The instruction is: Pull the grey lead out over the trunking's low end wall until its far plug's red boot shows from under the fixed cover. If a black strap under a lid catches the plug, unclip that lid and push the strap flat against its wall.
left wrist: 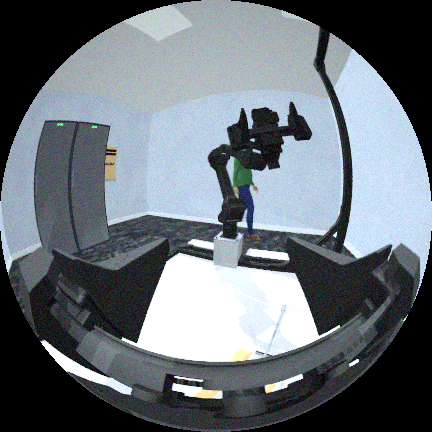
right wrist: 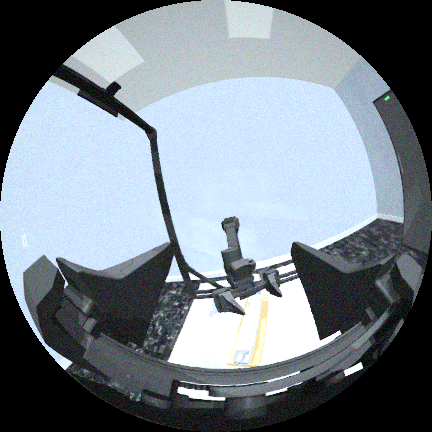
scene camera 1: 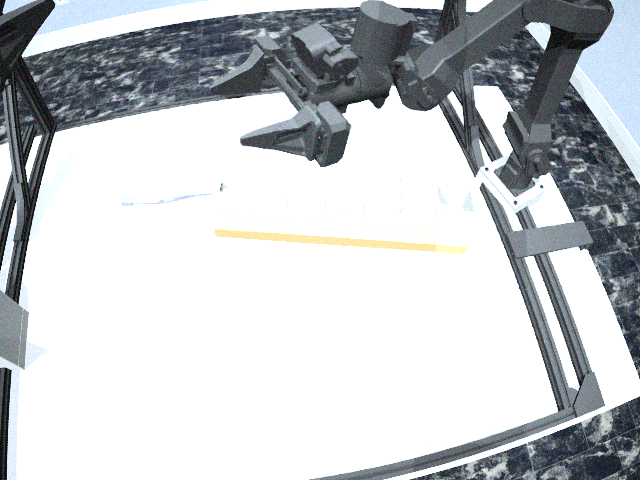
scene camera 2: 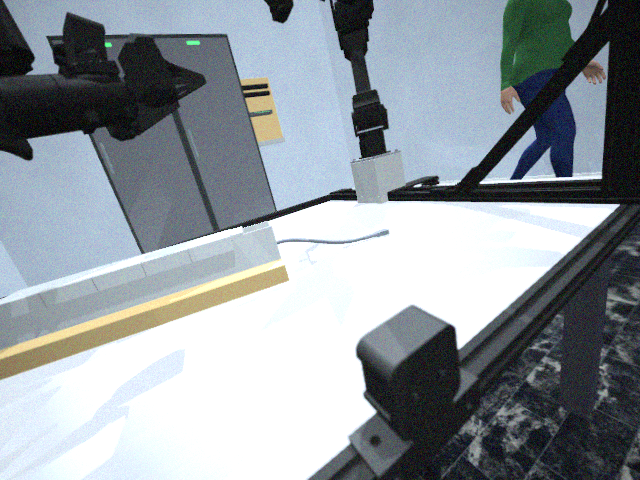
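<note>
The grey lead (scene camera 1: 170,199) (scene camera 2: 330,240) (left wrist: 275,332) lies on the table, running out from the trunking's low end, at the trunking's left in scene camera 1. The pale trunking (scene camera 2: 155,273) (right wrist: 246,332) stands along a yellow-orange base (scene camera 1: 336,240) (scene camera 2: 155,311); its lids are washed out in scene camera 1. No red boot or black strap can be made out. My left gripper (scene camera 1: 227,115) (right wrist: 264,304) is open and empty, high over the area behind the trunking's left part in scene camera 1. My right gripper (left wrist: 267,104) is open and empty, raised high, away from the lead.
Dark frame rails (scene camera 1: 537,310) (scene camera 2: 542,289) edge the table. A black camera box (scene camera 2: 410,356) stands on the near rail in scene camera 2. The right arm's pale base (scene camera 2: 379,175) (left wrist: 228,251) stands beyond the lead's free end. Grey cabinets (scene camera 2: 155,175) and a person (scene camera 2: 537,51) are in the background.
</note>
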